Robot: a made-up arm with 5 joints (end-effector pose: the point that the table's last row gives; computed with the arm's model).
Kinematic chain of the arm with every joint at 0, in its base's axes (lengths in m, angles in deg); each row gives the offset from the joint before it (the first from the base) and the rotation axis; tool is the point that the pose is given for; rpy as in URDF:
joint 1: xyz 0 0 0.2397 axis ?
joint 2: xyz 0 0 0 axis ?
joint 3: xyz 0.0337 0 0.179 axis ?
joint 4: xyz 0.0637 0 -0.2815 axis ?
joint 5: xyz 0.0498 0 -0.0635 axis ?
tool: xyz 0 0 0 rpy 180 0 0
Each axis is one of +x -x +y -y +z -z.
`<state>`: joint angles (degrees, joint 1 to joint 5).
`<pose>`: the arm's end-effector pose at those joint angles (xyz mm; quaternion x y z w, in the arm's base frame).
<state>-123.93 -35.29 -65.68 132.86 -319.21</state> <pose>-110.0 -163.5 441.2 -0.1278 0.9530 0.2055 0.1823</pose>
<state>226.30 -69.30 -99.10 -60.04 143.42</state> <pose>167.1 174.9 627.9 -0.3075 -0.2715 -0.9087 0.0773</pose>
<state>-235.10 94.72 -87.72 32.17 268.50</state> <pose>-116.2 166.5 -176.5 -0.2943 0.8950 -0.3211 0.0963</pose>
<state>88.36 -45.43 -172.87 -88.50 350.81</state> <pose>-10.0 -349.2 492.8 0.5893 0.6725 -0.3451 0.2853</pose>
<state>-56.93 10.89 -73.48 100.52 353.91</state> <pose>189.0 -290.3 255.4 -0.8542 0.4059 0.2771 0.1699</pose>
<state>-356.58 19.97 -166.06 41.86 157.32</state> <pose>245.9 14.7 729.5 -0.1387 0.5982 -0.1320 0.7781</pose>
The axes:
joint 1: +z
joint 2: +y
joint 3: +y
joint 4: +y
joint 5: -z

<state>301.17 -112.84 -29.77 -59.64 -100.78</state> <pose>-66.2 109.4 503.5 -0.1802 -0.0691 0.1737 0.9657</pose>
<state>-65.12 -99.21 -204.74 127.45 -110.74</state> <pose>-179.2 386.3 100.7 0.0282 0.0118 0.0361 0.9989</pose>
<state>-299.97 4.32 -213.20 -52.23 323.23</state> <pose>-107.4 -186.3 592.0 0.4317 0.4862 -0.7442 0.1532</pose>
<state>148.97 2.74 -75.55 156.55 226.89</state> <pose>-233.3 140.4 338.1 -0.5790 0.4682 -0.6611 0.0921</pose>
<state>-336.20 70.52 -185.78 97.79 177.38</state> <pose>433.7 191.3 399.7 -0.2259 0.9622 0.0279 0.1493</pose>
